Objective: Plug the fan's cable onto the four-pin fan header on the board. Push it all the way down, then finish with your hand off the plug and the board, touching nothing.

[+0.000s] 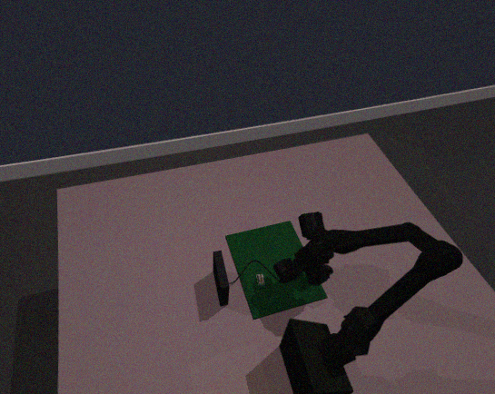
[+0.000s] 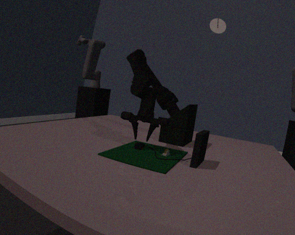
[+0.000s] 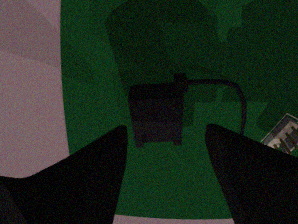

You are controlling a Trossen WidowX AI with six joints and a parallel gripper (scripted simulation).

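Right now the black plug is 20 mm below my gripper tip and 10 mm ahead of it. The rest, counted from my gripper tip: black fan (230 mm to the left, 20 mm above, 10 mm ahead); pale four-pin header (110 mm to the left, 40 mm below); green board (60 mm to the left, 50 mm below, 50 mm ahead).
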